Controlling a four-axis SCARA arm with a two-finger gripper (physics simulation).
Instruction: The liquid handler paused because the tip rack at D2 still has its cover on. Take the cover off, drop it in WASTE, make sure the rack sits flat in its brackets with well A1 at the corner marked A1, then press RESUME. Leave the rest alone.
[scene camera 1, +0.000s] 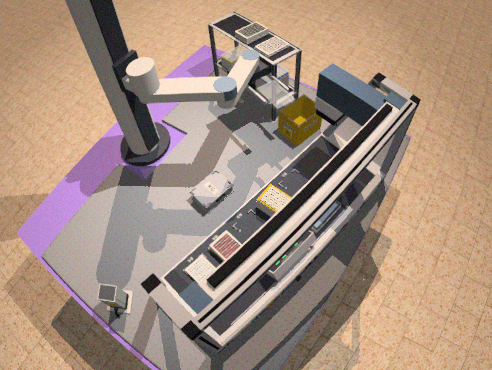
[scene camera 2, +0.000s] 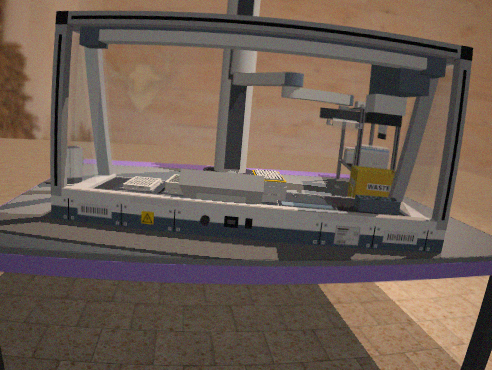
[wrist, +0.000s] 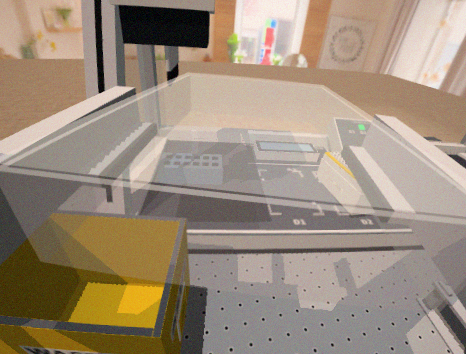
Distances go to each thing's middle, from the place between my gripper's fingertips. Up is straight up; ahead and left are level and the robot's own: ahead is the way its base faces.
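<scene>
There's a grey block (scene camera 1: 220, 182) that sits 70 mm behind my hand, 360 mm to the right of it and 230 mm below it. I can also see the yellow WASTE bin (scene camera 1: 299, 121), and that bin is 50 mm ahead of my hand, 120 mm to the left of it and 210 mm below it.
</scene>
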